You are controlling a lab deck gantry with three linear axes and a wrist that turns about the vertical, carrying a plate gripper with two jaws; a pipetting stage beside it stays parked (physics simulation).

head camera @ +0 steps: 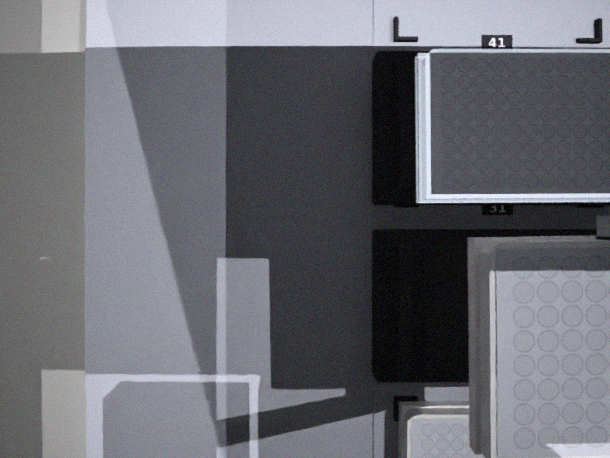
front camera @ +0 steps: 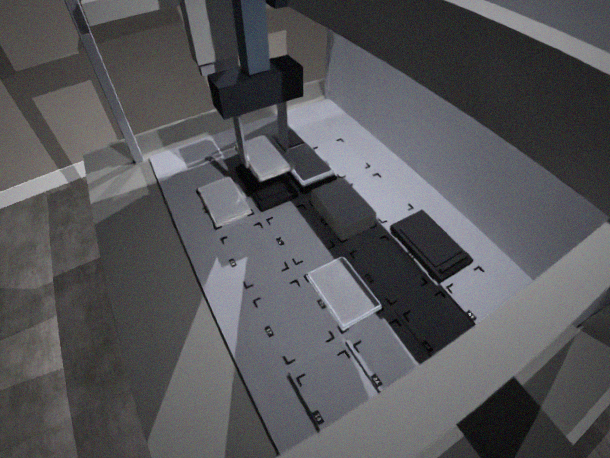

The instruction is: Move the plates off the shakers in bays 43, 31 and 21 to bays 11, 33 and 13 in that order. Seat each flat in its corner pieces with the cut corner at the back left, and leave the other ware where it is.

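Pixels of known places: gripper, fingertip midpoint: [front camera: 264, 156]; robot's base, link origin: [front camera: 198, 192].
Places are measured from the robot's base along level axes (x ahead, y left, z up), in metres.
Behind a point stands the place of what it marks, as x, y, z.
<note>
My gripper [front camera: 265, 155] @(0.071, 0.152, 0.095) is shut on a pale plate [front camera: 268, 168] @(0.120, 0.139, 0.102) [head camera: 560, 340] @(0.034, 0.156, 0.102), raised above the black shaker in bay 21 [front camera: 276, 194] @(0.119, 0.151, 0.019) [head camera: 420, 310] @(0.008, 0.149, 0.020). No plate shows on that shaker. The held plate looks level; its right part is cut off in the head view. One jaw shows at the head view's right edge. A white-rimmed plate [front camera: 313, 164] @(0.089, 0.266, 0.037) [head camera: 515, 125] @(0.055, 0.254, 0.037) rests on the bay 31 shaker [head camera: 394, 125] @(-0.008, 0.258, 0.020). A pale plate [front camera: 223, 200] @(0.071, 0.041, 0.014) [head camera: 440, 435] @(0.022, 0.071, 0.014) lies in bay 11. The bay 43 shaker [front camera: 425, 240] @(0.389, 0.352, 0.024) is dark, with no plate visible. Bays 33 and 13 show corner pieces. Cut corners cannot be made out.
A tall grey box [front camera: 344, 207] @(0.245, 0.248, 0.042) stands in bay 32, right of the lifted plate in the front view. A white-edged plate [front camera: 343, 290] @(0.395, 0.148, 0.014) lies in bay 23. The pipetting stage [front camera: 199, 37] hangs left of the gripper column. Walls border the deck.
</note>
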